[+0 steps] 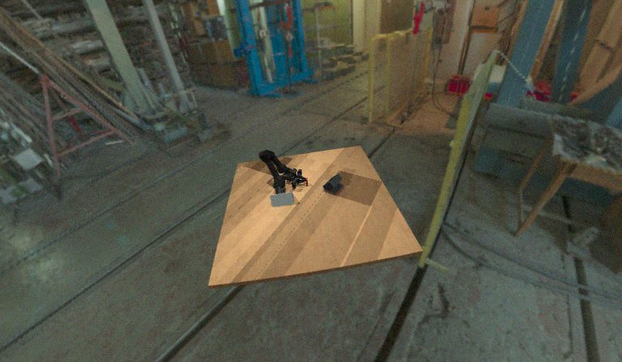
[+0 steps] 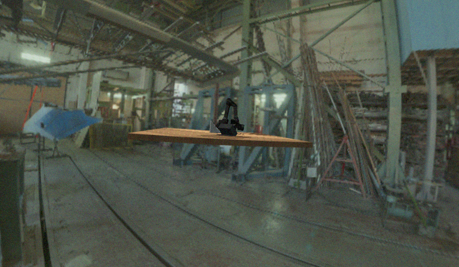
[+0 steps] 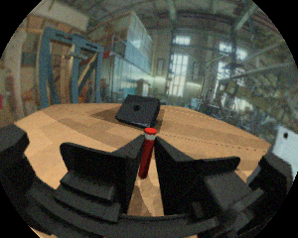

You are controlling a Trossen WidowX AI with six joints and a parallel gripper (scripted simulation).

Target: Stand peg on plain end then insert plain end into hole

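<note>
The red peg is 10 mm below my gripper tip. Round my gripper tip: dark sloped panel: 210 mm ahead, 30 mm to the right, 30 mm below.
</note>
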